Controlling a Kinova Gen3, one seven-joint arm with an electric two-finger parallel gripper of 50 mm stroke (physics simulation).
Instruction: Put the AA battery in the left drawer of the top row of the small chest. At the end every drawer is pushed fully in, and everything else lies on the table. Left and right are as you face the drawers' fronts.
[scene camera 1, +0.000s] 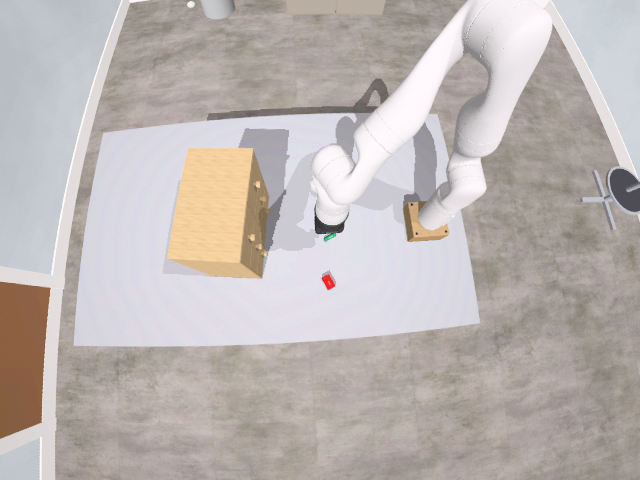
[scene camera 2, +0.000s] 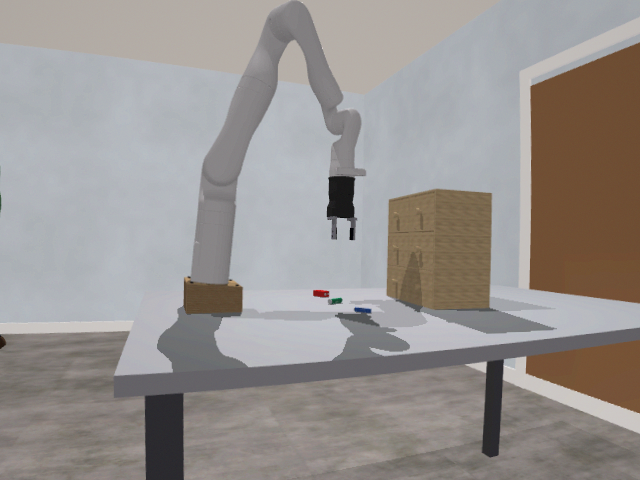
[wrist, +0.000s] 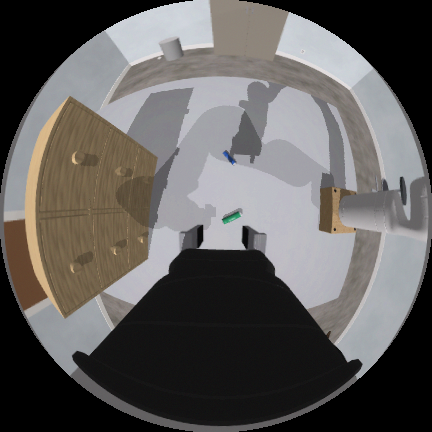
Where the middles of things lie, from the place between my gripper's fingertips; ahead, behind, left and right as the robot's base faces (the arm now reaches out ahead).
Now: hand 300 mm short of the small wooden chest (scene camera 1: 207, 234), 20 mm to the left of it and 20 mm above it.
